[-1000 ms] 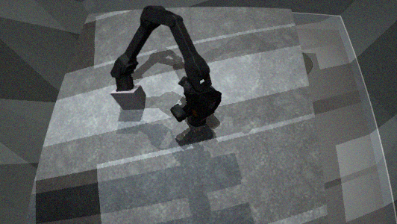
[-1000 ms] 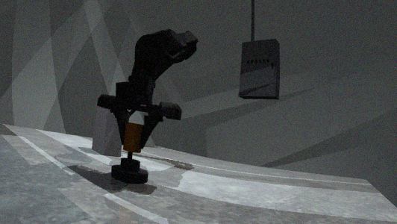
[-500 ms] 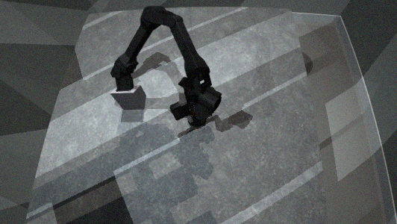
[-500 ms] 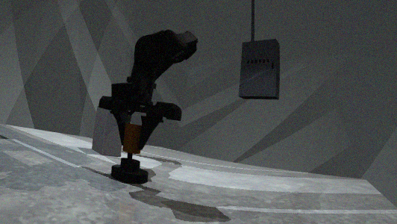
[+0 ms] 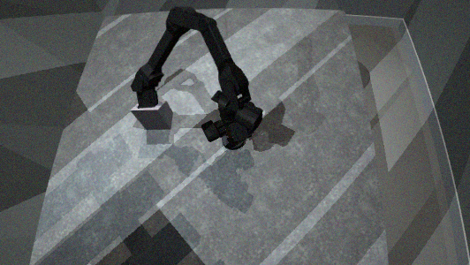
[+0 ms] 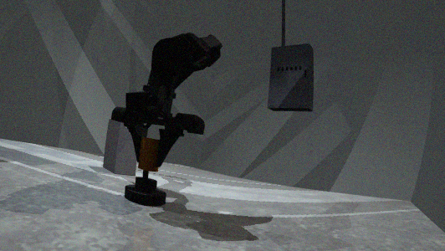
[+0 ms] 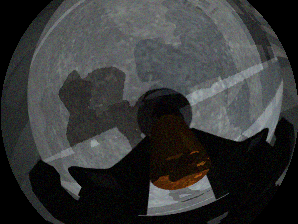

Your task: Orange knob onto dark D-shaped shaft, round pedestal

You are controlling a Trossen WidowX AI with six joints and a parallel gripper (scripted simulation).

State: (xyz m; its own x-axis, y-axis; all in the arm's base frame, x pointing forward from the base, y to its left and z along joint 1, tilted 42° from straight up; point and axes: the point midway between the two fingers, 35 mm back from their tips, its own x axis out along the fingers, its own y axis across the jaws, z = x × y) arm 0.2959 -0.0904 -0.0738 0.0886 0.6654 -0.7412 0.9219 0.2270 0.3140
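Now: gripper tip 20 mm below the knob. Round my gripper tip: dark pedestal 40 mm below.
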